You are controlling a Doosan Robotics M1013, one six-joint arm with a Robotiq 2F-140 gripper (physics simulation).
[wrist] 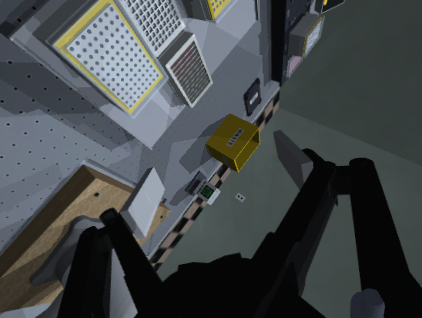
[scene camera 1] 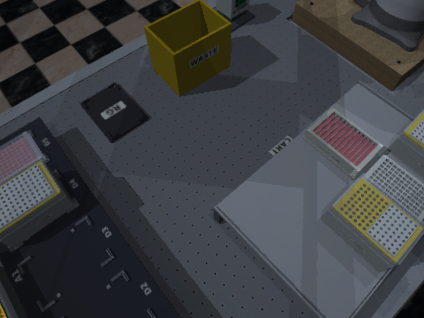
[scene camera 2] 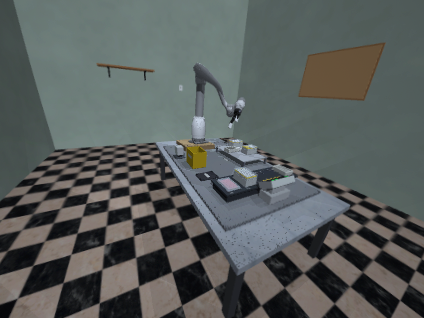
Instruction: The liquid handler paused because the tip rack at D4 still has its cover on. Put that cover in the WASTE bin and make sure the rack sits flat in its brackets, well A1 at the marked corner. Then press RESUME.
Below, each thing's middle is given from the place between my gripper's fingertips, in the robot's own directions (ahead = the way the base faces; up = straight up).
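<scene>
My gripper: 0.23 m above, 0.14 m short of, 0.52 m to the left of the yellow WASTE bin (scene camera 1: pixel 186 50). Black RG pad (scene camera 1: pixel 114 112): far below, far ahead of, far to the right of my hand. By their middles, nearest to my gripper of the things named here: the yellow WASTE bin.
</scene>
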